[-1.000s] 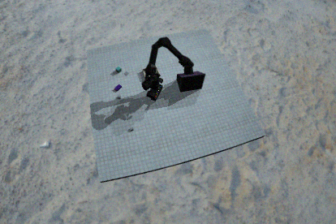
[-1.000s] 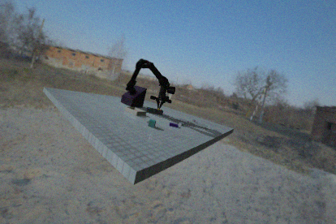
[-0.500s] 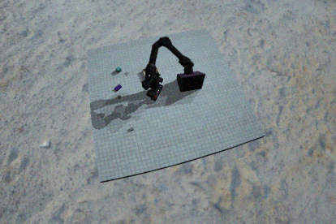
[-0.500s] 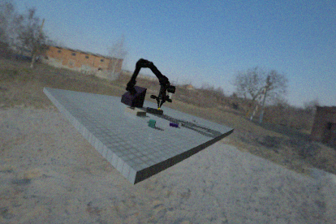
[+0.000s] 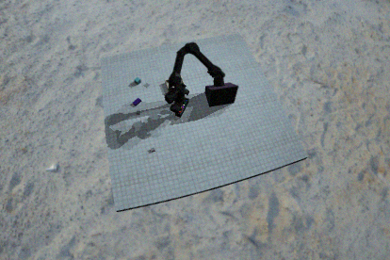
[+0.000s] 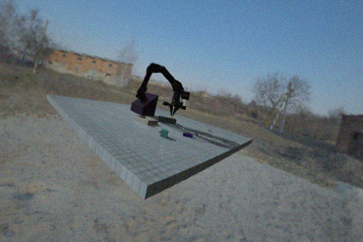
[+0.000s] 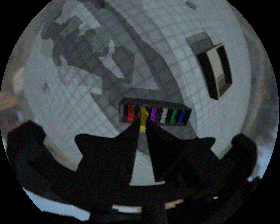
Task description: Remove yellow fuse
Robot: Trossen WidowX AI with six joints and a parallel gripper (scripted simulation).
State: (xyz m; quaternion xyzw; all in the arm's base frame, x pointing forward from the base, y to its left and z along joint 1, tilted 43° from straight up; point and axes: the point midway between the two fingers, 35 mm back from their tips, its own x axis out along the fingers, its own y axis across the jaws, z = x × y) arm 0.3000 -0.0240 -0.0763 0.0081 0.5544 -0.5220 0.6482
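Now: the tray 50 mm behind my gripper tip, 240 mm to the right of it and 60 mm below it. The rest, counted from my gripper tip: purple block 270 mm ahead, 190 mm to the right, 60 mm below; then teal cube 220 mm ahead, 370 mm to the right, 40 mm below; then yellow fuse 10 mm below.
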